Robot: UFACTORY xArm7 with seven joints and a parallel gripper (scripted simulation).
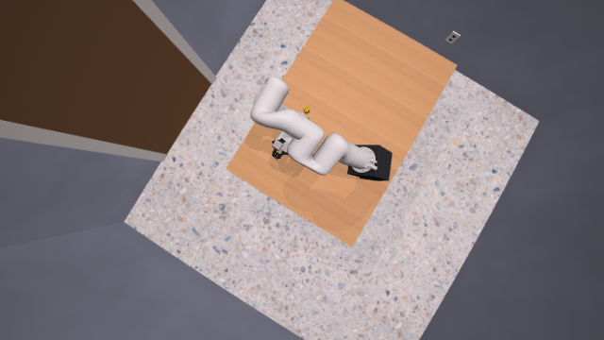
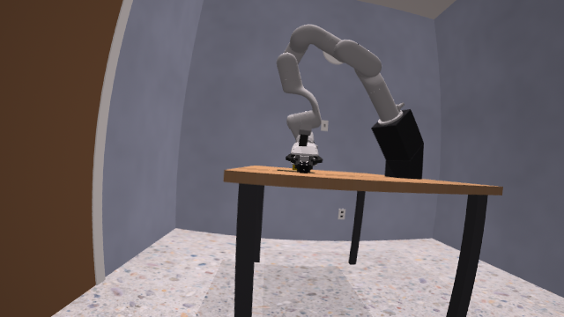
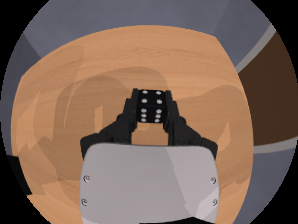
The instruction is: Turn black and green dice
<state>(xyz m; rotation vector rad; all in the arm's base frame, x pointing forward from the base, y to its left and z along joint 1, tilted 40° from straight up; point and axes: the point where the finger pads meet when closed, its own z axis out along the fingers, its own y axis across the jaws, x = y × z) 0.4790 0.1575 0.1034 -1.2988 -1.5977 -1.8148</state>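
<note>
The black die is 1 cm to the left of my hand. Also, from my hand: yellow die (2 cm behind, 33 cm to the right, 1 cm below); then tan mat (1 cm ahead, 14 cm to the right, 2 cm below); then green die (5 cm behind, 27 cm to the right, 1 cm below).
</note>
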